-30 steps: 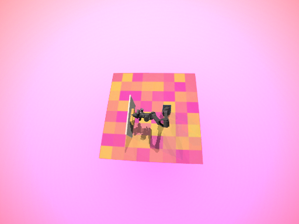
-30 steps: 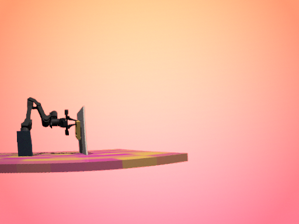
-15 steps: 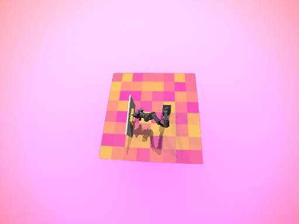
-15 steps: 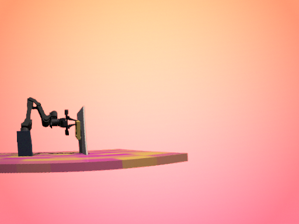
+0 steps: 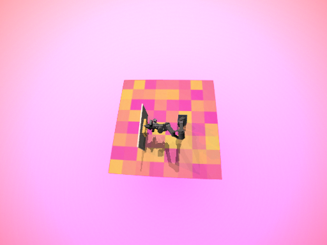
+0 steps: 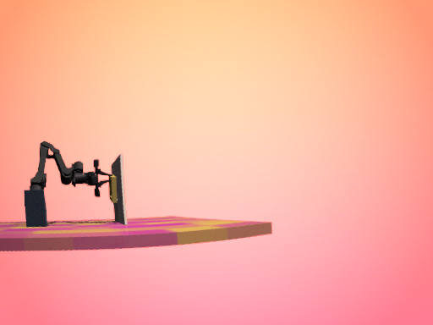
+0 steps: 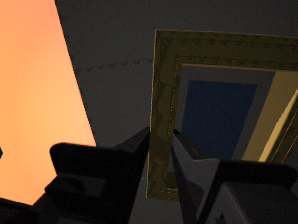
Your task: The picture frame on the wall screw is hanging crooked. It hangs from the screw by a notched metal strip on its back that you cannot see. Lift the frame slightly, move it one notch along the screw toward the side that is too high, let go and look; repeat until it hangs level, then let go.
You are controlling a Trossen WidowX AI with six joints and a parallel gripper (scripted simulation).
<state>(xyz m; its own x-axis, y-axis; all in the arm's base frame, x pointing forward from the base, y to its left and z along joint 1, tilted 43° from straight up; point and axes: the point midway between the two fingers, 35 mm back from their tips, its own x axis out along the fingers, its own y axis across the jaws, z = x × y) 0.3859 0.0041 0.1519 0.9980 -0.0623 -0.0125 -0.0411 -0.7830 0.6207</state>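
My gripper tip is 1 cm short of the gold picture frame, 1 cm to the right of it and 5 cm above it. From my gripper tip the other things lie so: wall panel 2 cm ahead, 1 cm to the left, 7 cm below.
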